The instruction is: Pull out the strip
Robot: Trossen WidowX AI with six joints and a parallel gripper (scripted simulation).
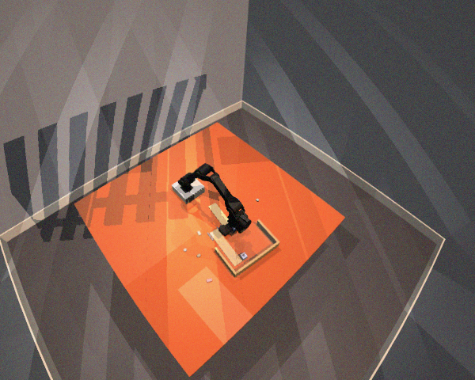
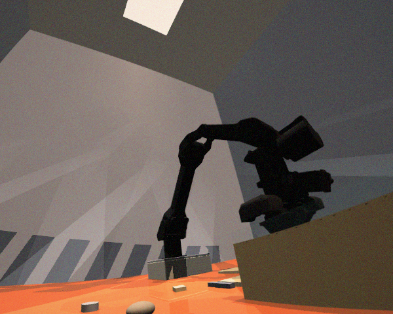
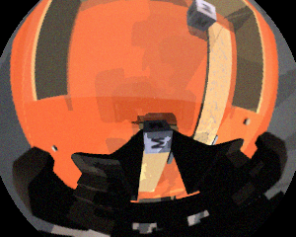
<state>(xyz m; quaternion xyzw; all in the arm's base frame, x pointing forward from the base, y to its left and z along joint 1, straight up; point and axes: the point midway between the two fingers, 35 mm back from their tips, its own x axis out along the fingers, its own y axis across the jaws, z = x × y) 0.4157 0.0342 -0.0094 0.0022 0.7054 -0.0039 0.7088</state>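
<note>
My gripper tip is 110 mm past the strip, 10 mm to the right of it and 10 mm above it. Round my gripper tip: pink piece (140 mm ahead, 300 mm to the right, 10 mm below); then blue piece (150 mm behind, 170 mm to the left, 10 mm below).
</note>
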